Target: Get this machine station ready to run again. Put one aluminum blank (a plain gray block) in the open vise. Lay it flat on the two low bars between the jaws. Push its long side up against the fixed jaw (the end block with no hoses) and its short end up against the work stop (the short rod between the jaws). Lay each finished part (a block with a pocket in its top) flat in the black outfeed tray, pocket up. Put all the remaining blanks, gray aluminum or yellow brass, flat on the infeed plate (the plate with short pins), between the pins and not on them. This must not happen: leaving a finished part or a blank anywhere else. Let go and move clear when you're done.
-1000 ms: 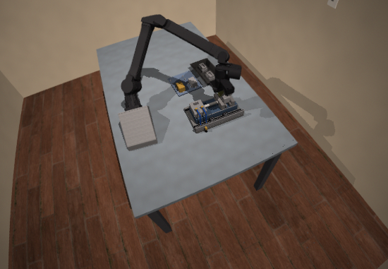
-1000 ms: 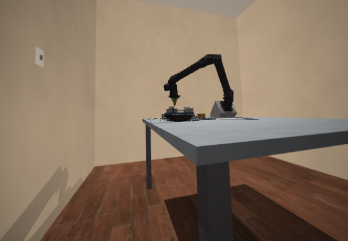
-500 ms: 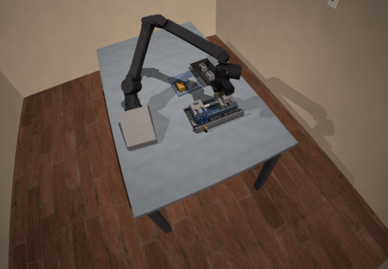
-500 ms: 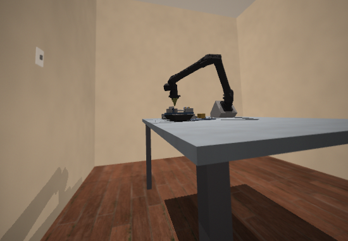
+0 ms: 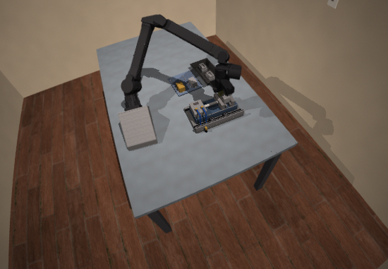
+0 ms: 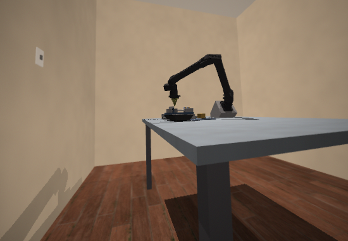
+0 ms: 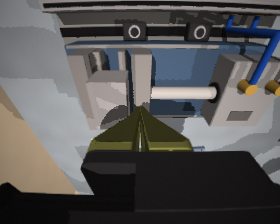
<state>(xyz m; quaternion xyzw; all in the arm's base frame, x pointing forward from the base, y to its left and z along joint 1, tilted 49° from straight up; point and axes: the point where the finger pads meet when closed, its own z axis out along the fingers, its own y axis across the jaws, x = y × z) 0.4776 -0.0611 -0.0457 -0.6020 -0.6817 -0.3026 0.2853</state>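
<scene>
Right now my hand is 9 cm above the blue vise base and 4 cm past it. Round my hand: yellow brass blank (24 cm to the left, 18 cm behind, 10 cm below).
</scene>
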